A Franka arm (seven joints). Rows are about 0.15 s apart.
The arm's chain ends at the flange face. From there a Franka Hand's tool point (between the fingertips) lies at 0.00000 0.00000 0.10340 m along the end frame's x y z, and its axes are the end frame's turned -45 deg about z.
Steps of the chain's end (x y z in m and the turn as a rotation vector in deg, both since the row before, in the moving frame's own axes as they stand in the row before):
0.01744, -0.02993, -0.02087, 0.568, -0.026, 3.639
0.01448, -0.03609, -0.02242, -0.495, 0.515, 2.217
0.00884, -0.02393, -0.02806, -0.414, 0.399, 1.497
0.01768, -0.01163, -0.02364, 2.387, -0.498, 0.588
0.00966, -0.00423, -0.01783, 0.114, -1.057, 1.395
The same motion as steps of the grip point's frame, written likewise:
0.03421, -0.00957, -0.02088, 0.420, 0.383, 3.639
0.03576, -0.01399, -0.02243, -0.714, 0.014, 2.217
0.02314, -0.00963, -0.02807, -0.575, -0.011, 1.497
0.02315, 0.00061, -0.02373, 2.040, 1.336, 0.588
0.00864, 0.00233, -0.01785, 0.828, -0.667, 1.395

